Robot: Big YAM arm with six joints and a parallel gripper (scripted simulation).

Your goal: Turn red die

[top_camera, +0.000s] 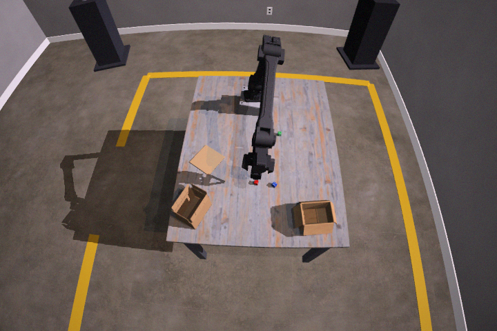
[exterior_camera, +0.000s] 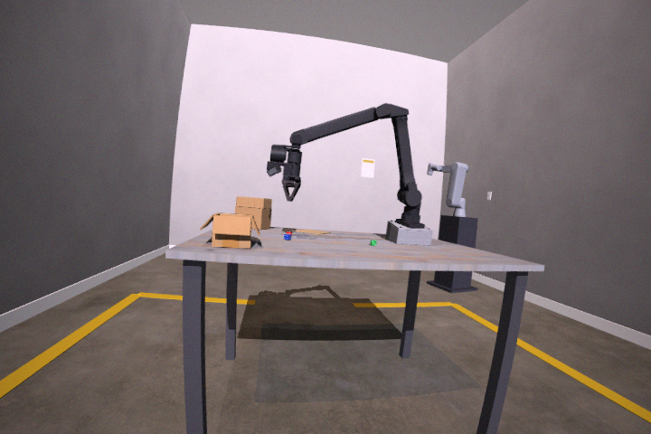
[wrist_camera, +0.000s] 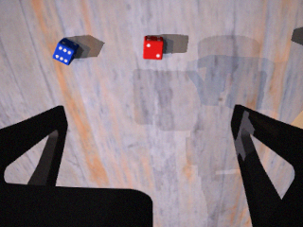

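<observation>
My hand is 1 cm past the red die and 14 cm above it. Round my hand: blue die 2 cm ahead, 9 cm to the left, 14 cm below; then tan mat 19 cm behind, 24 cm to the right, 15 cm below; then cardboard box 10 cm ahead, 33 cm to the right, 9 cm below.
</observation>
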